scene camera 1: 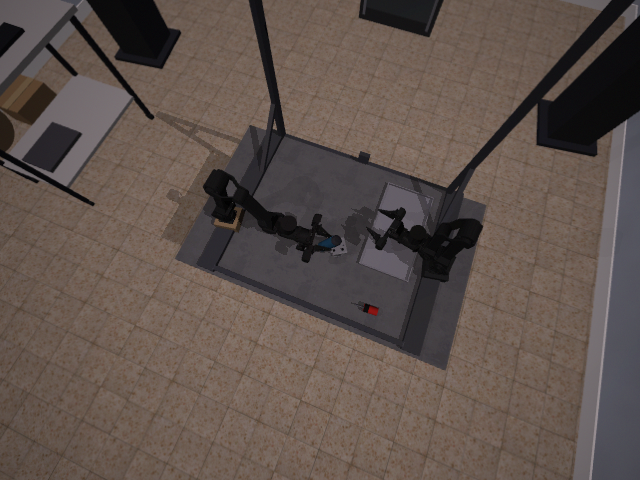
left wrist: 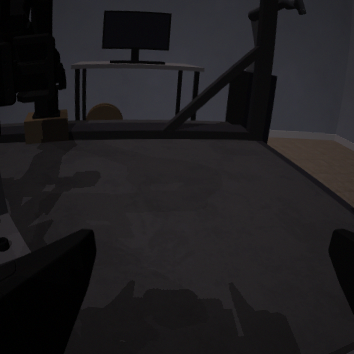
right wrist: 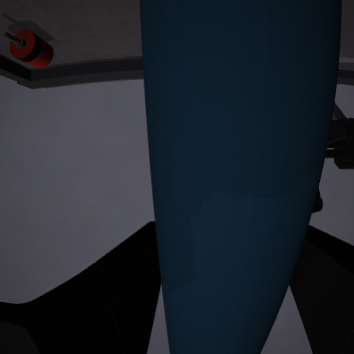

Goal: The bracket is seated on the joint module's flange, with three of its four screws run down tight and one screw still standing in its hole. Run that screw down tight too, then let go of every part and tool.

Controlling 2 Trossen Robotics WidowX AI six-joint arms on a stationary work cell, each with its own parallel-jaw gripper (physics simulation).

Labels:
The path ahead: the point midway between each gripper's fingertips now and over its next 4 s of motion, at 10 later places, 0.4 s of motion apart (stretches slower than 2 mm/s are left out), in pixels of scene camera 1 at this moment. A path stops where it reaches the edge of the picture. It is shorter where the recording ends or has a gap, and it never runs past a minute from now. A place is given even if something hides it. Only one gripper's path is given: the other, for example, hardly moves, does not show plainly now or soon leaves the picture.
My left gripper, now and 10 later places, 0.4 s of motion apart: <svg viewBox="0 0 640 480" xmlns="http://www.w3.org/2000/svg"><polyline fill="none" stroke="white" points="372,218 372,218 372,219 372,220 372,221 368,228 361,237 361,238 357,246 356,250 356,250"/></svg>

